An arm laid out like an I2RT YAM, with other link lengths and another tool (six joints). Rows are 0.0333 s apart.
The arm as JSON. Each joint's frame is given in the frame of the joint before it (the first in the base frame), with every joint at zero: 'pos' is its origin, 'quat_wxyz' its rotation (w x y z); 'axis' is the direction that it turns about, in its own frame. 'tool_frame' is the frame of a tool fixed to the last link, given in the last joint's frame.
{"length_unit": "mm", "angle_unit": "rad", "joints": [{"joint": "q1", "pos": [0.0, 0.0, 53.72], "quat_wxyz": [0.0, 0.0, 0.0, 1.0], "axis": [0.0, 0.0, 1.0]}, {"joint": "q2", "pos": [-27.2, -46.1, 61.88], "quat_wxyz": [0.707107, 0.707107, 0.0, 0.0], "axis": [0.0, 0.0, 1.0]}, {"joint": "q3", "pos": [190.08, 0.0, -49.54], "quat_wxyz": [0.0, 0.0, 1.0, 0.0], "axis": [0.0, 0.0, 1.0]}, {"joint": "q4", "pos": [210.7, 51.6, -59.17], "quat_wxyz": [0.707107, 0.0, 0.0, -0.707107], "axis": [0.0, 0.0, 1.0]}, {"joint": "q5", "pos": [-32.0, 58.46, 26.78], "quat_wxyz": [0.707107, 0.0, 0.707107, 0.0], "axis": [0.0, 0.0, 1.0]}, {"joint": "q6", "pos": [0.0, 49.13, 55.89], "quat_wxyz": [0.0, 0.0, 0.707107, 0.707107], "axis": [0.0, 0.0, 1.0]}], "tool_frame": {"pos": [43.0, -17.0, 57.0], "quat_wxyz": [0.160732, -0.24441, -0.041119, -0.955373]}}
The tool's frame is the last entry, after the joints.
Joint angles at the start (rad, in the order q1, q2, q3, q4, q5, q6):
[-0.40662, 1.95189, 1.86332, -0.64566, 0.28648, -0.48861]
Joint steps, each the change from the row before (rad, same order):
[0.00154, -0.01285, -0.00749, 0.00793, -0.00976, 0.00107]
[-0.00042, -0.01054, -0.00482, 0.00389, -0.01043, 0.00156]
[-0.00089, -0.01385, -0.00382, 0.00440, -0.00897, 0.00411]
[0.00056, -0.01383, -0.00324, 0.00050, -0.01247, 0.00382]
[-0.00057, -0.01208, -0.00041, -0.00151, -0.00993, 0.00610]
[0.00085, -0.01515, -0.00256, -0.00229, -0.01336, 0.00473]
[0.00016, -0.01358, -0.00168, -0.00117, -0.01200, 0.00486]
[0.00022, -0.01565, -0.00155, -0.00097, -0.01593, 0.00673]
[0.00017, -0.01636, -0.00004, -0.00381, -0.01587, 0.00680]
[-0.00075, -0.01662, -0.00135, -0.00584, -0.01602, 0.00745]
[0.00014, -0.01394, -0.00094, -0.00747, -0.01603, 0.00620]
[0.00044, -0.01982, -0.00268, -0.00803, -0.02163, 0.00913]
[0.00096, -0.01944, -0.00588, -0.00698, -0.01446, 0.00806]
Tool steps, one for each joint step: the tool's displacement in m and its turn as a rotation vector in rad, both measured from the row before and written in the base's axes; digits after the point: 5 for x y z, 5 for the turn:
[-0.00011, 0.00173, 0.00326, 0.00130, -0.01535, 0.00815]
[-0.00043, 0.00100, 0.00270, 0.00338, -0.01236, 0.00646]
[-0.00104, 0.00080, 0.00444, 0.00200, -0.01772, 0.00338]
[-0.00081, 0.00176, 0.00401, 0.00517, -0.01533, 0.00781]
[-0.00118, 0.00105, 0.00405, 0.00539, -0.01495, 0.00342]
[-0.00117, 0.00213, 0.00434, 0.00645, -0.01515, 0.00845]
[-0.00114, 0.00165, 0.00418, 0.00556, -0.01520, 0.00673]
[-0.00120, 0.00206, 0.00489, 0.00796, -0.01917, 0.00894]
[-0.00156, 0.00220, 0.00529, 0.00817, -0.01848, 0.00898]
[-0.00204, 0.00200, 0.00462, 0.00986, -0.01586, 0.00796]
[-0.00162, 0.00228, 0.00349, 0.01055, -0.01158, 0.00967]
[-0.00226, 0.00321, 0.00483, 0.01412, -0.01731, 0.01300]
[-0.00266, 0.00288, 0.00387, 0.01063, -0.01273, 0.00835]

